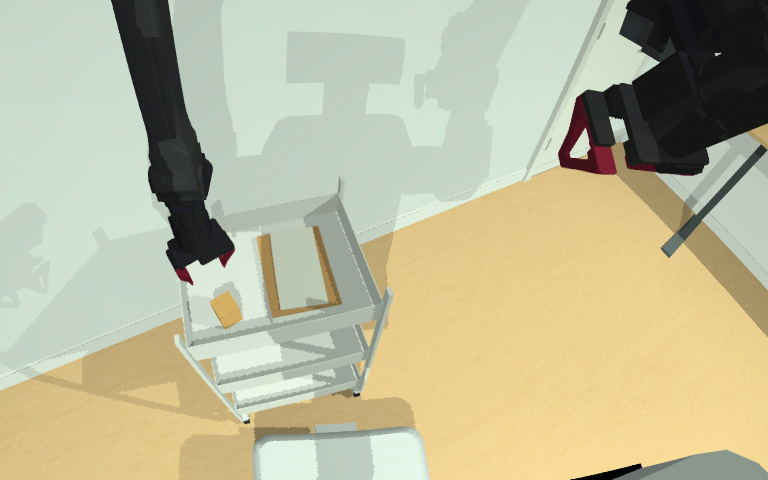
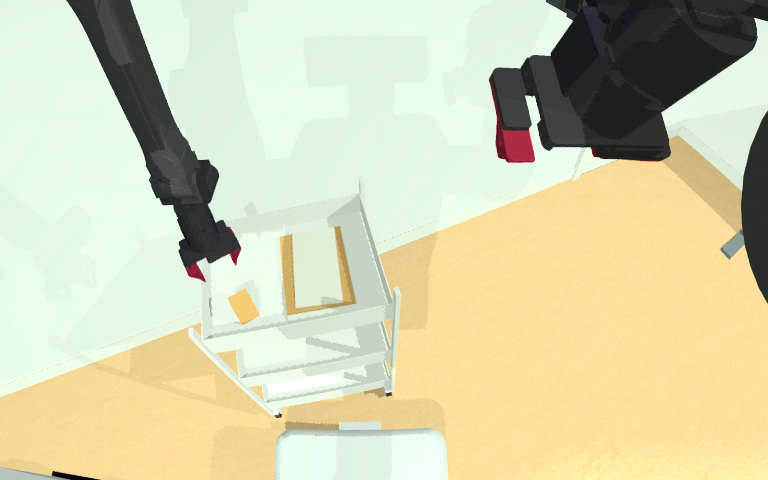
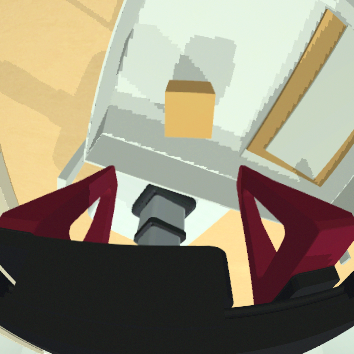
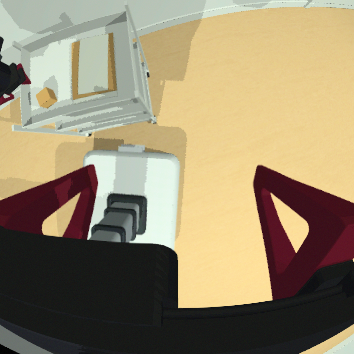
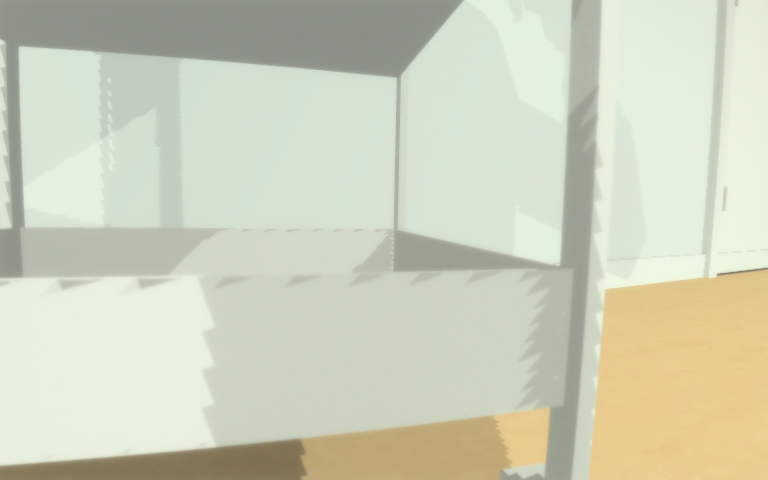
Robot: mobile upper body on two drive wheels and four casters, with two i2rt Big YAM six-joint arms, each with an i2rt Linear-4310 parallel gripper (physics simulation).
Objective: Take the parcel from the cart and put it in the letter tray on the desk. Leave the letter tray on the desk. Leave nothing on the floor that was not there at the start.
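Frame: origin at the left arm's base, x back, y left, z down, level; millimetres.
Seen in the pictures: left gripper, fingertip midpoint: [image 1: 207,274] [image 2: 219,271] [image 3: 176,174] [image 4: 21,88]; right gripper, fingertip midpoint: [image 1: 595,161] [image 2: 548,150] [image 4: 175,173].
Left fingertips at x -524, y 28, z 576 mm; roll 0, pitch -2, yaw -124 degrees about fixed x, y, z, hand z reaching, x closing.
Pixels of each thing's top centre, then the offset from my left fingertips to it.
- small tan box, top centre: [image 3: 188,115] [image 1: 224,304] [image 2: 240,301] [image 4: 42,96] dx +4, dy -12, dz +115 mm
- flat brown-edged thing with a pale panel, top centre: [image 3: 335,108] [image 1: 297,265] [image 2: 315,265] [image 4: 92,62] dx -121, dy -175, dz +158 mm
The parcel, a small tan box [image 1: 225,309] [image 2: 244,306] [image 3: 190,115] [image 4: 46,97], lies in the top tray of the white cart [image 1: 283,330] [image 2: 294,327] [image 3: 150,162] [image 4: 100,108] [image 5: 368,350], near its front left corner. My left gripper [image 1: 207,275] [image 2: 220,272] [image 3: 176,174] [image 4: 21,88] is open and empty, above the cart's left side; the parcel is ahead of its fingertips, apart from them. My right gripper [image 1: 625,169] [image 2: 560,157] [image 4: 175,173] is open and empty, well right of the cart. The letter tray does not show.
A flat brown-edged thing with a pale panel [image 1: 298,268] [image 2: 317,266] [image 3: 320,110] [image 4: 93,62] lies in the tray right of the parcel. The wall is behind the cart. My white base [image 1: 286,458] [image 4: 150,170] stands in front of it. A dark table leg [image 1: 713,200] shows at the right.
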